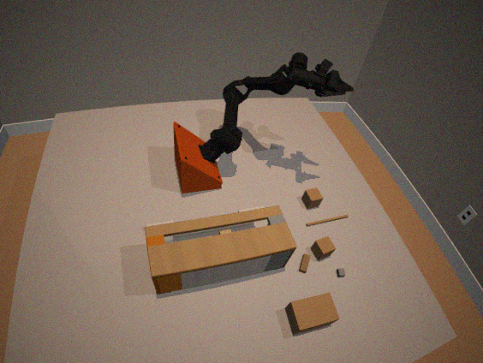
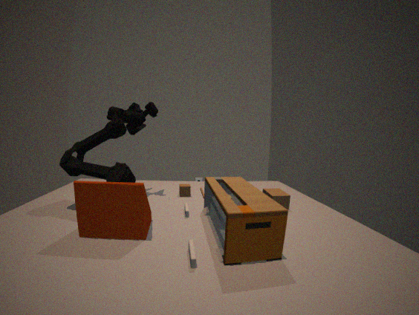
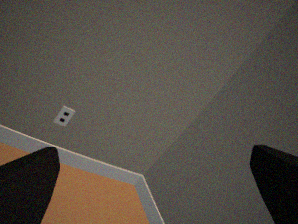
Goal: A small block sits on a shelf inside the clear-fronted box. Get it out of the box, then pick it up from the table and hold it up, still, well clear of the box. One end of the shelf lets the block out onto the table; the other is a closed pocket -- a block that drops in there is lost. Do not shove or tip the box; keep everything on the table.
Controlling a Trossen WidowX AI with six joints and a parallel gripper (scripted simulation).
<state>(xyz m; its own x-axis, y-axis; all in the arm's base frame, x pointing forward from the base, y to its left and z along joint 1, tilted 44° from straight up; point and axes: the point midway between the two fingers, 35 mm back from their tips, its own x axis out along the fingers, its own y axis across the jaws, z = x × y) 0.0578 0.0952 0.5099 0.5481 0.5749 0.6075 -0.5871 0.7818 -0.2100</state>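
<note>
Now: gripper tip 510 mm to the left of the tan cube, 270 mm above it and 240 mm short of it. Round my gripper tip: thin stick (350 mm below, 260 mm ahead, 120 mm to the right); grey cube (440 mm ahead, 350 mm below, 200 mm to the right); tan block (520 mm ahead, 370 mm to the right, 330 mm below).
</note>
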